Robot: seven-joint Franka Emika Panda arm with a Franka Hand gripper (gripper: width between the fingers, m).
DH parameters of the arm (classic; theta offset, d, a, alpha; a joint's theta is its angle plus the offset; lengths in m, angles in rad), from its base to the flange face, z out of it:
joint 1: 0 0.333 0 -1.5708
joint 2: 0 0 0 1.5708
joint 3: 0 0.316 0.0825 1.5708
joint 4: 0 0 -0.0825 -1.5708
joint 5: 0 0.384 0 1.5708
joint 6: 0 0 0.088 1.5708
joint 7: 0 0.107 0 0
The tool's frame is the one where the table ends.
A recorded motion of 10 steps. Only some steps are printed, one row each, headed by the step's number.
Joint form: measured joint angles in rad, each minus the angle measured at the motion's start. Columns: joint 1, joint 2, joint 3, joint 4, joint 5, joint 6, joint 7.
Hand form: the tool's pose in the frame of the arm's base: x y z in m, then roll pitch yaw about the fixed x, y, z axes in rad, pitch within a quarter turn. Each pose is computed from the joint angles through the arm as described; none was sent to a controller.
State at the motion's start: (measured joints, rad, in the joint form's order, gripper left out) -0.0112 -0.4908 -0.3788 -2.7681 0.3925 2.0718 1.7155
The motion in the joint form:
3: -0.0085 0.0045 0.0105 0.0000 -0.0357 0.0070 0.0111
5: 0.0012 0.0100 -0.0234 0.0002 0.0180 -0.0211 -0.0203
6: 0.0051 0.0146 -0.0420 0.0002 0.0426 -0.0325 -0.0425
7: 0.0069 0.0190 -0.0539 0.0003 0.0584 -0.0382 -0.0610
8: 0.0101 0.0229 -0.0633 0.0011 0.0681 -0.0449 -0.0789
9: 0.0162 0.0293 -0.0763 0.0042 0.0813 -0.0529 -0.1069
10: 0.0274 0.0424 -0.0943 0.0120 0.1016 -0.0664 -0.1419
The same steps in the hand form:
3: 0.3226 -0.0987 0.3362 2.7710 0.3728 -2.3399
5: 0.3196 -0.1006 0.3330 2.7159 0.4221 -2.3786
6: 0.3181 -0.1025 0.3309 2.6923 0.4479 -2.3941
7: 0.3172 -0.1042 0.3293 2.6798 0.4656 -2.4015
8: 0.3166 -0.1049 0.3279 2.6711 0.4793 -2.3999
9: 0.3166 -0.1059 0.3266 2.6636 0.5001 -2.3927
10: 0.3178 -0.1068 0.3248 2.6493 0.5271 -2.3864

